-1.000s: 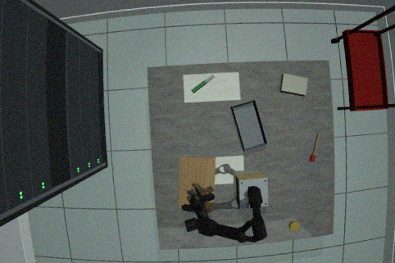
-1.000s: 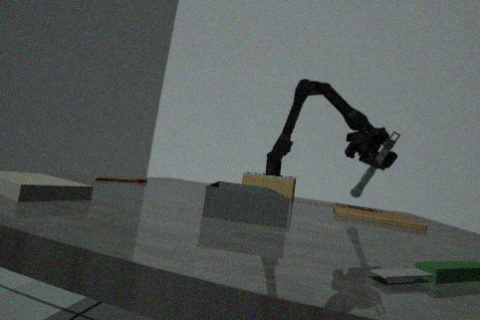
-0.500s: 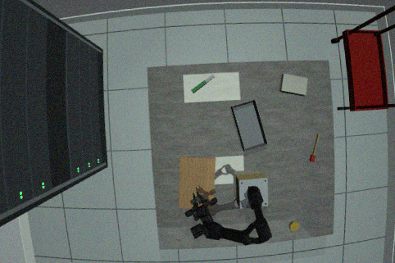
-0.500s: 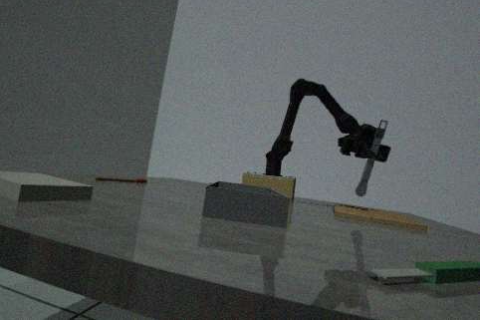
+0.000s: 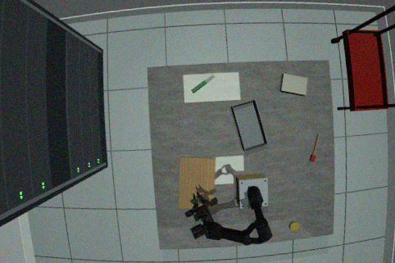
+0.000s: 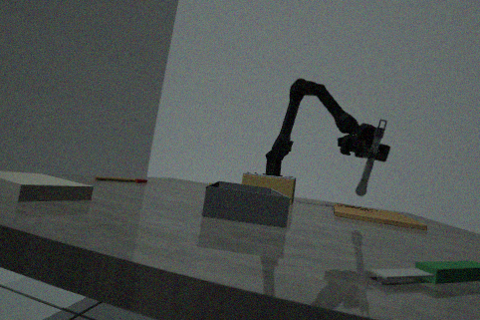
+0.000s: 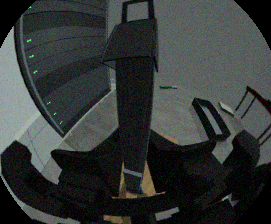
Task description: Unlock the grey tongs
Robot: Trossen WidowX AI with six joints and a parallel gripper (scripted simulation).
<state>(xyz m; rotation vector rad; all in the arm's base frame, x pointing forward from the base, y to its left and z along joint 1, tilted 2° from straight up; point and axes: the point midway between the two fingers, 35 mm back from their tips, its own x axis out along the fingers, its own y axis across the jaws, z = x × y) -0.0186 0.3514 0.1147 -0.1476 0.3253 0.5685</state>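
Right now the wooden board is 20 mm behind my gripper tip, 10 mm to the right of it and 200 mm below it. Round my gripper tip: pale block 710 mm ahead, 610 mm to the right, 190 mm below; then roasting tin 400 mm ahead, 320 mm to the right, 180 mm below.
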